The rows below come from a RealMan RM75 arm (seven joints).
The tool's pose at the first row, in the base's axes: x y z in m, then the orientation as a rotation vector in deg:
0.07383, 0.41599, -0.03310, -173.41, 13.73, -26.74
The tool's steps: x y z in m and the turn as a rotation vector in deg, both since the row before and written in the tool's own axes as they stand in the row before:
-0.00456, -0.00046, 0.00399, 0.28, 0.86, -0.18
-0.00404, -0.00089, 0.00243, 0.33, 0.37, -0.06
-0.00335, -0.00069, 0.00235, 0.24, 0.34, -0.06
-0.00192, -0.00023, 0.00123, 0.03, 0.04, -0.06
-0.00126, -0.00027, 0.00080, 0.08, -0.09, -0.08
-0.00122, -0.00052, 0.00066, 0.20, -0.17, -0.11
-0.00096, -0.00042, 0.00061, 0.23, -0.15, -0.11
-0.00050, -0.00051, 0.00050, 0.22, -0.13, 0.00
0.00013, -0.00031, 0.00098, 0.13, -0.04, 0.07
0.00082, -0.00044, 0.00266, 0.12, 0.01, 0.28
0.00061, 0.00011, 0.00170, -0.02, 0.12, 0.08
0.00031, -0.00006, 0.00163, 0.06, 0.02, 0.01
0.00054, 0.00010, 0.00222, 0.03, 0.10, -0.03
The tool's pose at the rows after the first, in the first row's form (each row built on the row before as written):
0.07082, 0.41737, -0.03819, -173.04, 13.42, -28.06
0.06793, 0.41902, -0.04165, -172.67, 13.25, -28.62
0.06566, 0.42036, -0.04485, -172.39, 13.11, -29.13
0.06431, 0.42096, -0.04660, -172.37, 13.01, -29.19
0.06344, 0.42147, -0.04773, -172.33, 12.86, -29.06
0.06259, 0.42221, -0.04869, -172.20, 12.62, -28.80
0.06195, 0.42281, -0.04952, -172.03, 12.37, -28.57
0.06171, 0.42342, -0.05009, -171.84, 12.29, -28.36
0.06219, 0.42377, -0.05094, -171.70, 12.35, -28.29
0.06388, 0.42427, -0.05314, -171.51, 12.73, -28.27
0.06499, 0.42419, -0.05457, -171.49, 12.86, -28.44
0.06582, 0.42432, -0.05600, -171.43, 12.86, -28.47
0.06704, 0.42430, -0.05793, -171.39, 12.81, -28.62

